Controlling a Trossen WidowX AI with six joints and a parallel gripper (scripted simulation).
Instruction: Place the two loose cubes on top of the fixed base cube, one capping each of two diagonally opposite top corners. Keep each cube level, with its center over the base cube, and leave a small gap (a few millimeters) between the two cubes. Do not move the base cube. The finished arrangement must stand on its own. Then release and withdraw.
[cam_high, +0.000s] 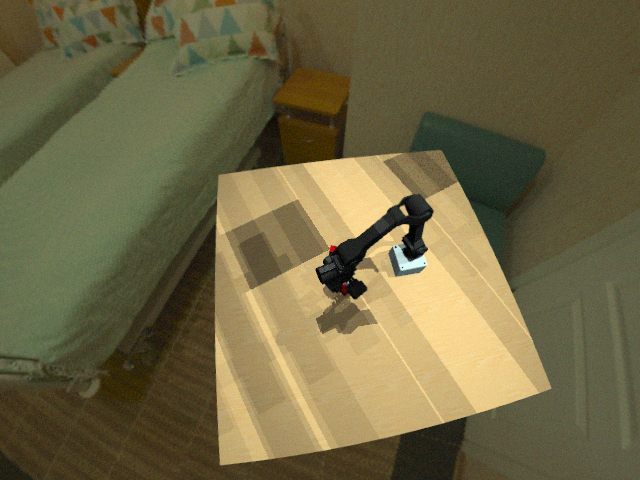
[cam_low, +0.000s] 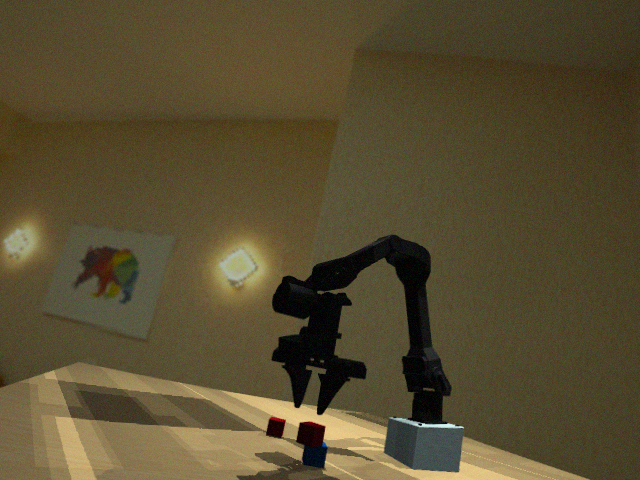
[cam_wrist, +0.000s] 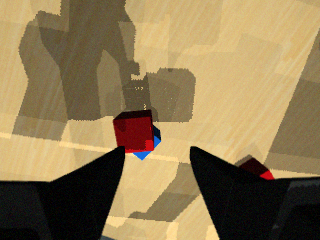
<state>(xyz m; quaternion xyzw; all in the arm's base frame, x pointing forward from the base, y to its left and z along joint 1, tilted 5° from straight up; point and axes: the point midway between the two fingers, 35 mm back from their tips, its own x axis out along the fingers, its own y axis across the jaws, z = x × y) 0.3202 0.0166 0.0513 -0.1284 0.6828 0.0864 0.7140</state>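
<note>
My gripper tip is 7 cm above the blue base cube, 2 cm past it and 1 cm to the right of it.
</note>
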